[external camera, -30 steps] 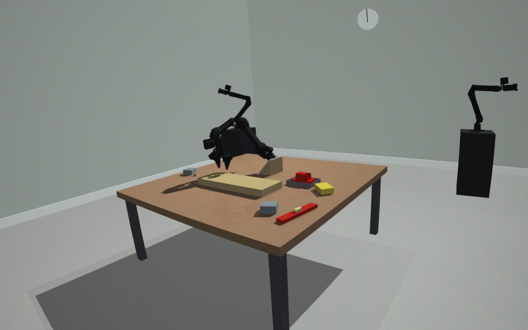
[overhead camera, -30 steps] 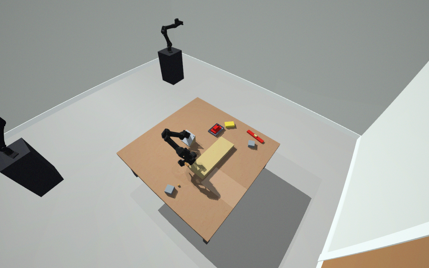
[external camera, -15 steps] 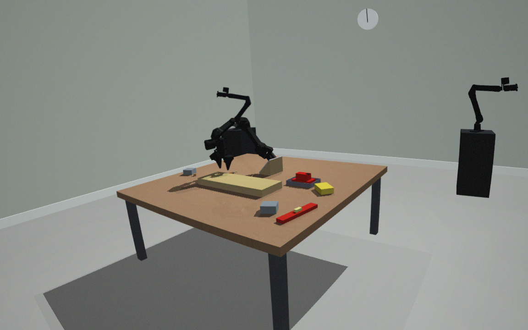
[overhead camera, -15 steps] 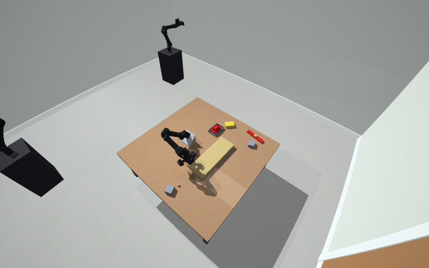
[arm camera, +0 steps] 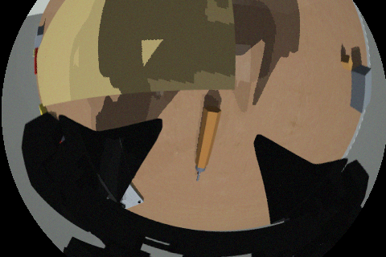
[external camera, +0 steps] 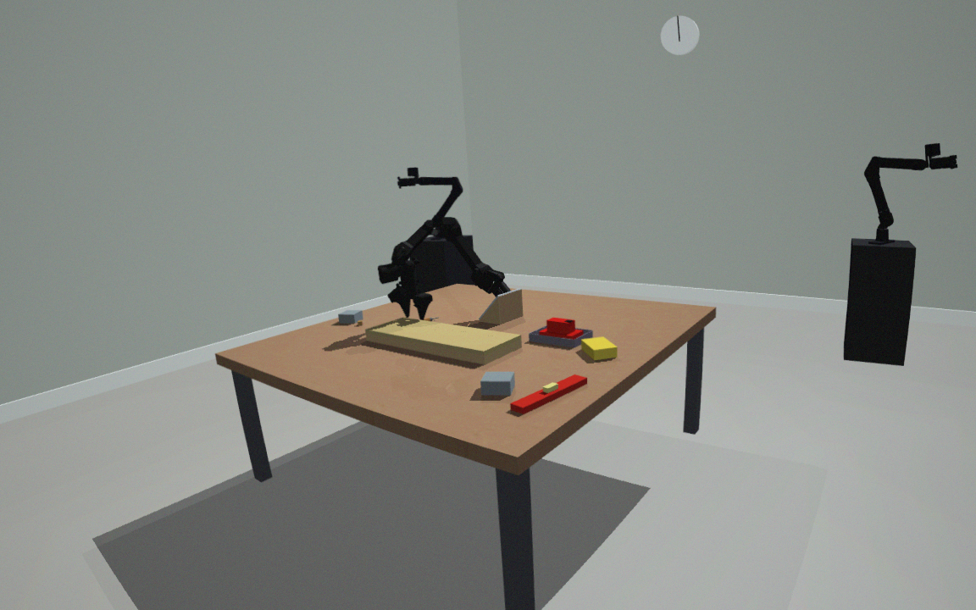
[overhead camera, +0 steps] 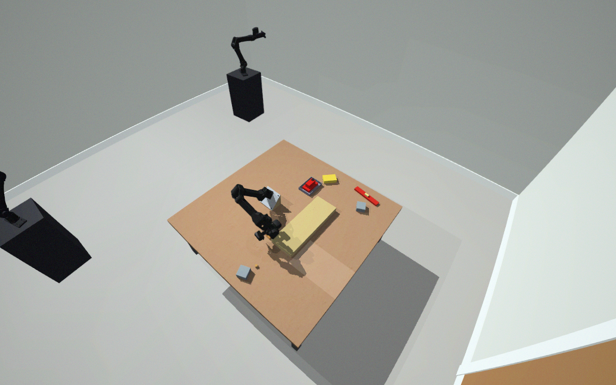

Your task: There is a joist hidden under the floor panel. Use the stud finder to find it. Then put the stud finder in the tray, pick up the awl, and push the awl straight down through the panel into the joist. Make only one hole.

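My gripper tip is 6 cm past the awl, 2 cm above it and 1 cm to the right of it. The rest, counted from my gripper tip: red stud finder (59 cm to the left, 4 cm behind, 2 cm above); then tiny orange bit (22 cm to the right, 8 cm ahead, 2 cm below); then grey-purple tray (57 cm to the left, 4 cm behind, 1 cm below).
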